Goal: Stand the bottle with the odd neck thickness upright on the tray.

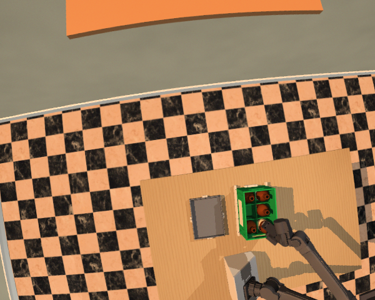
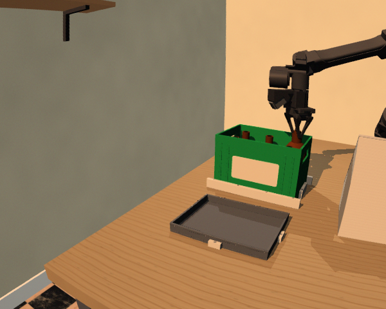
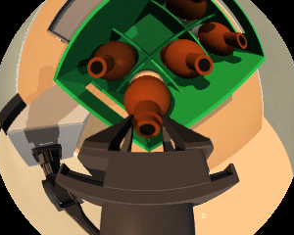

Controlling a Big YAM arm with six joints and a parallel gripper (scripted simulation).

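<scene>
Right now the green crate is 10 cm below my hand, 10 cm ahead of it and 3 cm to the left of it. Round my hand: dark grey tray: 32 cm to the left, 17 cm below, 10 cm ahead.
</scene>
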